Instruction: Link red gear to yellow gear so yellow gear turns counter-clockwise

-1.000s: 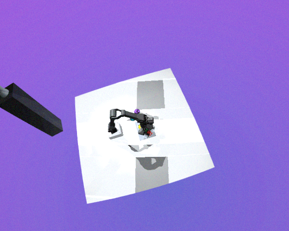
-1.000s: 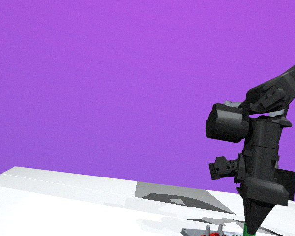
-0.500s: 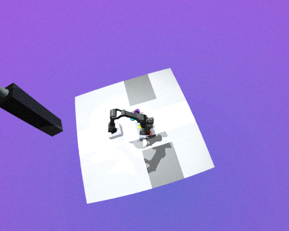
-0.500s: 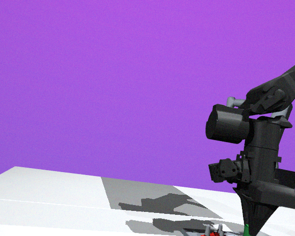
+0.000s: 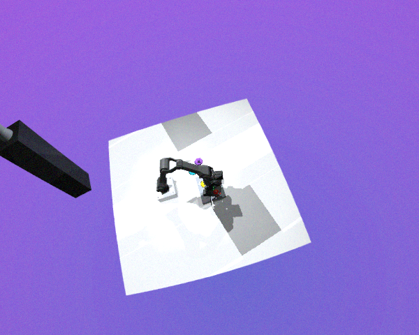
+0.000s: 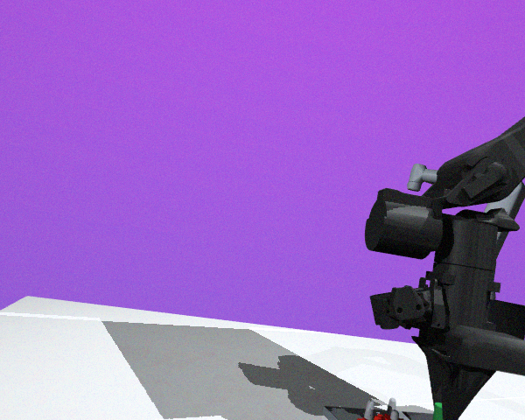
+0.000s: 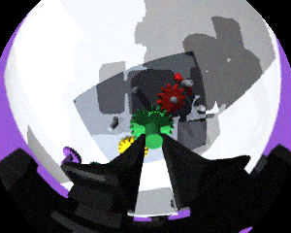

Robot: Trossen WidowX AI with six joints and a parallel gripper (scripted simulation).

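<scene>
Now: the green gear 10 mm below my gripper tip. Also, from my gripper tip: cyan gear 190 mm to the left, 60 mm behind, 20 mm below; yellow gear 50 mm to the left, 20 mm below, 20 mm behind; red gear 40 mm to the right, 20 mm below, 20 mm ahead.
</scene>
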